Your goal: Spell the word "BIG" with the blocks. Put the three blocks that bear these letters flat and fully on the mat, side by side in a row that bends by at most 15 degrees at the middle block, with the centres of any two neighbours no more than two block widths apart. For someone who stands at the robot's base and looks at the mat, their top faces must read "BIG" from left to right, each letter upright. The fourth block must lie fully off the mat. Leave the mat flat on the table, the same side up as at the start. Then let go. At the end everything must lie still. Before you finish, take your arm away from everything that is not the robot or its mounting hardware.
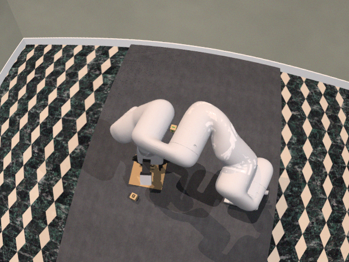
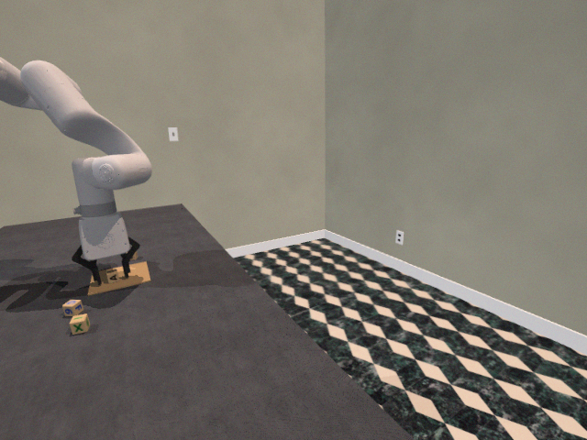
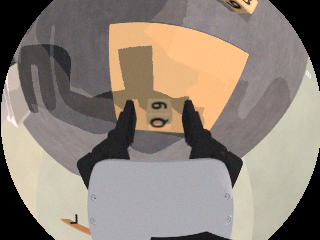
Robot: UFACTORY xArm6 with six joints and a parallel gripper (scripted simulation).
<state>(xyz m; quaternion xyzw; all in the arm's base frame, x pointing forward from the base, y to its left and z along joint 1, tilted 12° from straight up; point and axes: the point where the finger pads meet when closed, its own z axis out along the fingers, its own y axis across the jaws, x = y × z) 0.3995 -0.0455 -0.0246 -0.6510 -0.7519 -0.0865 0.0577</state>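
My hand is 1 cm short of the tan mat, 2 cm to the right of it and 2 cm above it. From my hand the other things lie so: B block (5 cm ahead, 15 cm to the left, 1 cm below); then G block (7 cm behind, 12 cm to the right, 1 cm below).
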